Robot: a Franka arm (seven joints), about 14 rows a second.
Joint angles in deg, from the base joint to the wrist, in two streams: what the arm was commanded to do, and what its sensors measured. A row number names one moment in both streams.
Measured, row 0:
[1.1, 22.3, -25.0, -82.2, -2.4, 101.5, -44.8]
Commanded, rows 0 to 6:
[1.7, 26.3, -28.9, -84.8, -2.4, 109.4, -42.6]
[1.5, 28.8, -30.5, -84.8, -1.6, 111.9, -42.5]
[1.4, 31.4, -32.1, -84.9, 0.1, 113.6, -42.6]
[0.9, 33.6, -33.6, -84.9, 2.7, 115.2, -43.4]
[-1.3, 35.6, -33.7, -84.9, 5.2, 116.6, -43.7]
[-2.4, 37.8, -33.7, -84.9, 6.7, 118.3, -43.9]
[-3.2, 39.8, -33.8, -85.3, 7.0, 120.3, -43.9]
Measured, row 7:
[-1.6, 36.0, -33.1, -86.3, 4.7, 117.7, -43.5]
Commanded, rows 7 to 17:
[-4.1, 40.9, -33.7, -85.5, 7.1, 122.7, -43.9]
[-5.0, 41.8, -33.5, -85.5, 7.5, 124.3, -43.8]
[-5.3, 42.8, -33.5, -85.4, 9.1, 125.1, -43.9]
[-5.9, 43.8, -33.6, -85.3, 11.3, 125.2, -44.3]
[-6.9, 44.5, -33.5, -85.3, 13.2, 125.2, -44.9]
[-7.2, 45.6, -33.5, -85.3, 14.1, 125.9, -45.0]
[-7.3, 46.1, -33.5, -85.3, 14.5, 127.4, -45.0]
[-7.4, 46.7, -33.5, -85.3, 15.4, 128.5, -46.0]
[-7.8, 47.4, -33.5, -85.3, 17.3, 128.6, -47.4]
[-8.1, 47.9, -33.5, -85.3, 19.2, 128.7, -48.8]
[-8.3, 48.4, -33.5, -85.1, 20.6, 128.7, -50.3]
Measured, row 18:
[-7.6, 46.9, -33.1, -86.4, 17.2, 128.1, -46.7]
